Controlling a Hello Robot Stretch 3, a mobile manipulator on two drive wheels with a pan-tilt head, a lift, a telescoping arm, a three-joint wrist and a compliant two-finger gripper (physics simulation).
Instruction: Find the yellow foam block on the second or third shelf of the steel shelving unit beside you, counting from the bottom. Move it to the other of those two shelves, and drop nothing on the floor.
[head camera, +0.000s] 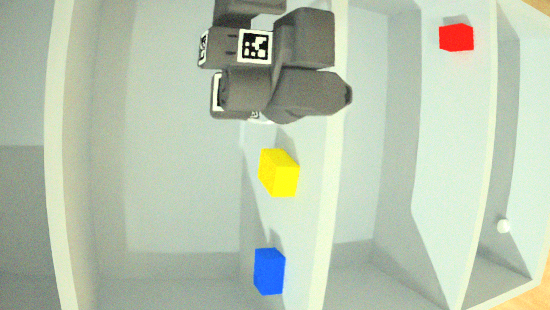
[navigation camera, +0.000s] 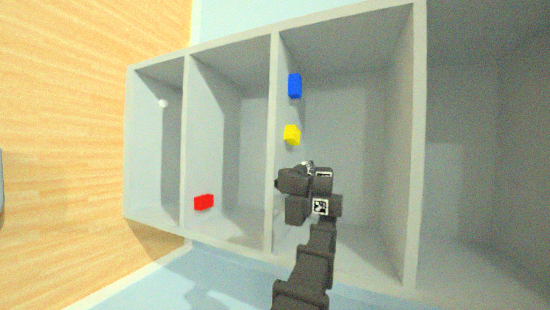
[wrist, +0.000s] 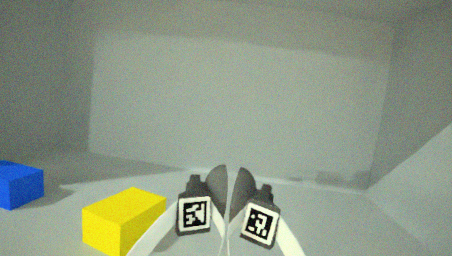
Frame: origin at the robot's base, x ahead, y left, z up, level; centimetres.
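Seen in the pictures: gripper, fingertip midpoint: (navigation camera: 311, 168).
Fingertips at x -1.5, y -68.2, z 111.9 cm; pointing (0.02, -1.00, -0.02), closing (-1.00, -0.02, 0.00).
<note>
Pixels of each thing's top centre, then the offset from my fingertips to it. "*": a spot on its surface instead.
- yellow foam block, top centre: (head camera: 266, 171) (navigation camera: 297, 135) dz -8.2, dx +12.8, dy -9.5 cm
- bottom, surface spot: (head camera: 325, 225) * dz -14.2, dx +19.9, dy +4.5 cm
- second shelf, surface spot: (head camera: 487, 150) * dz -59.0, dx +6.2, dy +5.0 cm
- red block, top centre: (head camera: 450, 36) (navigation camera: 207, 202) dz -54.0, dx -22.0, dy -4.6 cm
- blue block, top centre: (head camera: 258, 272) (navigation camera: 299, 85) dz -8.2, dx +34.7, dy -11.5 cm
- white ball, top centre: (head camera: 502, 226) (navigation camera: 164, 103) dz -101.8, dx +35.1, dy -14.7 cm
- third compartment, surface spot: (head camera: 55, 150) (navigation camera: 416, 149) * dz +30.9, dx +7.8, dy +5.0 cm
The yellow foam block (head camera: 280, 174) (navigation camera: 292, 135) (wrist: 120, 220) rests on the third shelf from the bottom (head camera: 325, 225) (navigation camera: 272, 100) of the shelving unit. The head and navigation views show the unit turned on its side. My gripper (wrist: 230, 184) is shut, with its two fingertips close together and no object between them. It is inside the third compartment, to the right of the yellow block in the wrist view, apart from it. In the head view the wrist hides the fingertips. The second shelf (head camera: 487, 150) (navigation camera: 185, 140) carries a red block (head camera: 456, 37) (navigation camera: 203, 202).
A blue block (head camera: 270, 271) (navigation camera: 295, 86) (wrist: 22, 185) is on the third shelf, beyond the yellow block from my gripper. A white ball (head camera: 503, 226) (navigation camera: 163, 103) is in the bottom compartment. The board above the third compartment (head camera: 55, 150) (navigation camera: 416, 150) and the side walls bound the space.
</note>
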